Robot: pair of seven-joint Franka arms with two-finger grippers.
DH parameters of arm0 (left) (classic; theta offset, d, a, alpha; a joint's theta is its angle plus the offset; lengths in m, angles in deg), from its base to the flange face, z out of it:
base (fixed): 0 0 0 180
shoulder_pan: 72.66 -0.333 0 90
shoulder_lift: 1.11 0 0 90
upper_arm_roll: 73.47 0.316 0.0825 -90
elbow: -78.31 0 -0.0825 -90
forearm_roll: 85.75 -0.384 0 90
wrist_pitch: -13.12 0 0.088 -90
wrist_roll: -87.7 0.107 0 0
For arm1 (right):
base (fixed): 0 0 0 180
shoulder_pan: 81.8 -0.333 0 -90
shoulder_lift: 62.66 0 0 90
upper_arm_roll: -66.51 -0.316 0.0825 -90
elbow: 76.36 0 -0.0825 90
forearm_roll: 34.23 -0.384 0 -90
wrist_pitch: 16.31 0 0.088 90
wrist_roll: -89.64 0.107 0 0
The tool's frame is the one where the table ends.
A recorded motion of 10 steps. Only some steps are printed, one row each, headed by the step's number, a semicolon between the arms.
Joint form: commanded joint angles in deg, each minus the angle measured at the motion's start. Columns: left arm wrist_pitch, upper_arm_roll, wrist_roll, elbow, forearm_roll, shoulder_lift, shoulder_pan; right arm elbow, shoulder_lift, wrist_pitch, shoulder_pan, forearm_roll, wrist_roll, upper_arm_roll.
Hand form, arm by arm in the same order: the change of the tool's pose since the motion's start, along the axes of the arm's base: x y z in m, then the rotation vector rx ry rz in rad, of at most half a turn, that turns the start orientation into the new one. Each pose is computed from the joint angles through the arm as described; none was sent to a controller.
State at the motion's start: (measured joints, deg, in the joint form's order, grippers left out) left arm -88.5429 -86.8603 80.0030 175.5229 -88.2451 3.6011 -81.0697; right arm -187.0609 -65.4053 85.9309 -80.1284 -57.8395 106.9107 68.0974
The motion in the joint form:
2: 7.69 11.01 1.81 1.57 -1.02 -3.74 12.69; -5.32 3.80 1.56 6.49 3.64 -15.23 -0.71
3: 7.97 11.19 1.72 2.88 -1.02 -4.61 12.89; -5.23 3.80 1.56 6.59 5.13 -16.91 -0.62
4: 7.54 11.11 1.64 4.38 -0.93 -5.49 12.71; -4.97 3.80 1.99 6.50 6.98 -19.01 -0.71
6: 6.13 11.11 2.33 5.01 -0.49 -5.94 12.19; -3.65 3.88 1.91 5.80 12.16 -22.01 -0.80
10: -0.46 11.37 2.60 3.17 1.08 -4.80 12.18; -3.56 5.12 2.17 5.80 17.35 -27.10 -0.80
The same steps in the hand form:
2: -0.0324 -0.0154 0.0123 0.0453 0.0956 -0.0590; -0.0269 -0.0581 -0.0064 -0.0261 -0.0924 0.1599
3: -0.0386 -0.0149 0.0096 0.0472 0.1080 -0.0576; -0.0274 -0.0619 -0.0063 -0.0452 -0.0991 0.1957
4: -0.0436 -0.0137 0.0063 0.0465 0.1114 -0.0548; -0.0262 -0.0632 -0.0046 -0.0719 -0.1159 0.2457
6: -0.0432 -0.0098 0.0073 0.0362 0.0914 -0.0577; -0.0230 -0.0635 0.0049 -0.1475 -0.1337 0.3504
10: -0.0232 -0.0120 0.0211 -0.0019 -0.0331 -0.0566; -0.0264 -0.0706 0.0164 -0.2208 -0.1597 0.4743

